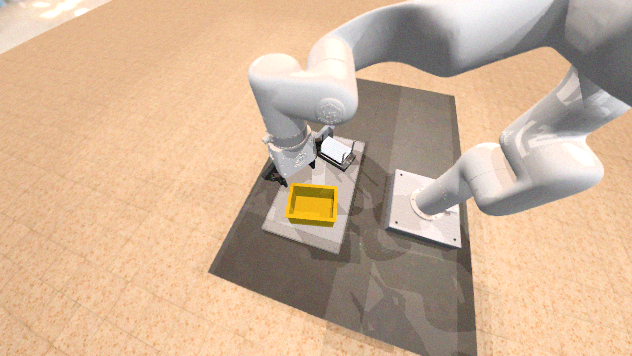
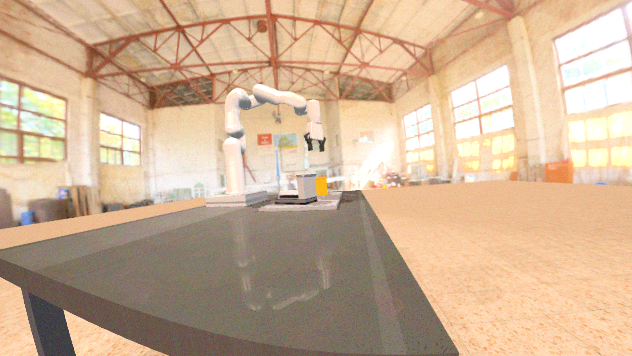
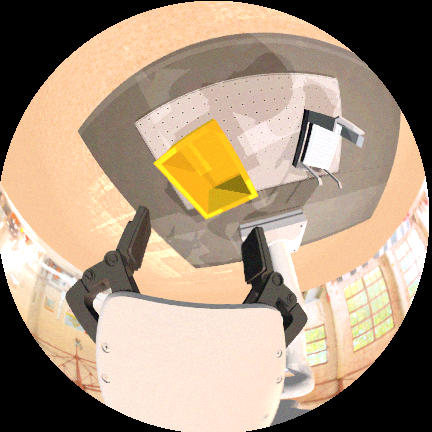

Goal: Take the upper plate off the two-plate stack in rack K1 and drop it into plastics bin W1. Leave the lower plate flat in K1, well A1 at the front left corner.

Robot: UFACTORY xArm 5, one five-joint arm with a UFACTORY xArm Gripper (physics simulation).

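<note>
The white plate stack [image 1: 336, 150] [image 3: 321, 146] lies flat on the dark base of rack K1 [image 1: 344, 165] [image 2: 295, 201] [image 3: 300, 142]. Its layers are too small to tell apart, and well A1 cannot be made out. The yellow plastics bin W1 [image 1: 311, 205] [image 2: 321, 186] [image 3: 200, 162] stands upright beside the rack, and its inside shows no plate. My gripper [image 1: 300, 175] [image 2: 316, 150] [image 3: 199, 227] is open and empty. It points down, high above the work area, well apart from the rack and the bin.
A grey upright block [image 2: 306, 187] [image 3: 352, 131] stands at one side of the rack, and thin prongs [image 3: 312, 174] rise at another. Rack and bin stand on a pale perforated board [image 1: 305, 237] [image 3: 250, 95] on the dark table [image 1: 400, 310] [image 2: 200, 260]. The arm's base plate [image 1: 425, 232] [image 2: 225, 201] is near the board.
</note>
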